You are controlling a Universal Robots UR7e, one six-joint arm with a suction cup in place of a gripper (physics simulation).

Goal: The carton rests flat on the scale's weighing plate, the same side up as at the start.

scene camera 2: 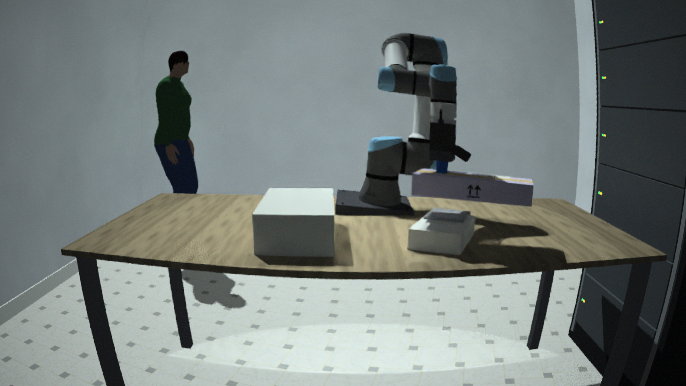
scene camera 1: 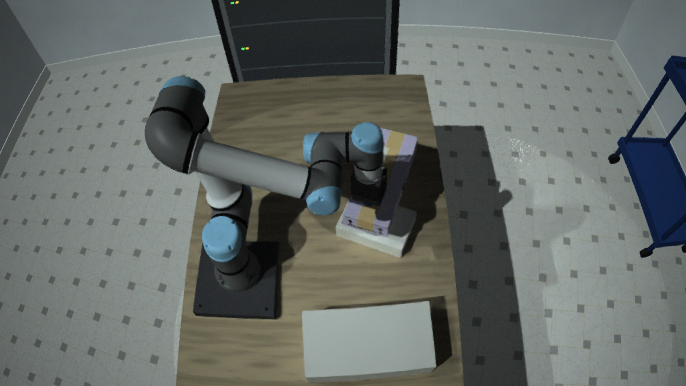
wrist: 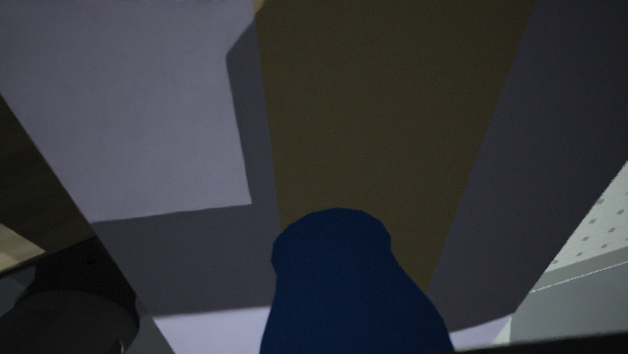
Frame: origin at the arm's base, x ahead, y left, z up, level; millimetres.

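Seen in the pictures: end effector, tool point: (wrist: 326, 228); arm's base, origin of the base link: (scene camera 2: 379, 200) (scene camera 1: 237, 271) (wrist: 78, 326).
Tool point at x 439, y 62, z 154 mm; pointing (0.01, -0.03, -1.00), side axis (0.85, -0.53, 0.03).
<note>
Offsets run from my tool point to a thing's top centre. Level surfaces: height alone.
The lilac carton @[dx +64, dy +84, dz +15 mm] (scene camera 1: 367, 218) (scene camera 2: 492, 193) (wrist: 150, 125) with a tan tape stripe hangs from my suction cup (scene camera 1: 369, 203) (scene camera 2: 441, 167) (wrist: 337, 225). The blue cup touches its top face off-centre, near the end over the scale. The carton's top faces up, and arrows on its side point up in the second scene view. Its far end sits slightly lower there; tilt or perspective, I cannot tell. The white scale @[dx +28, dy +6, dz -106 mm] (scene camera 1: 370, 240) (scene camera 2: 432, 237) stands below, with a visible gap under the carton. Its grey weighing plate @[dx -2, dy +28, dz -106 mm] (scene camera 2: 447, 215) is mostly hidden by the carton in the first scene view.
A large white box @[dx -91, dy -386, dz -72 mm] (scene camera 1: 369, 340) (scene camera 2: 294, 235) stands on the wooden table @[dz -177 mm] (scene camera 1: 320, 280) (scene camera 2: 200, 225), beyond the scale from the dark cabinet (scene camera 1: 310, 45) (scene camera 2: 645, 140). A blue cart (scene camera 1: 631, 155) stands off the table. A person (scene camera 2: 172, 110) stands behind the table.
</note>
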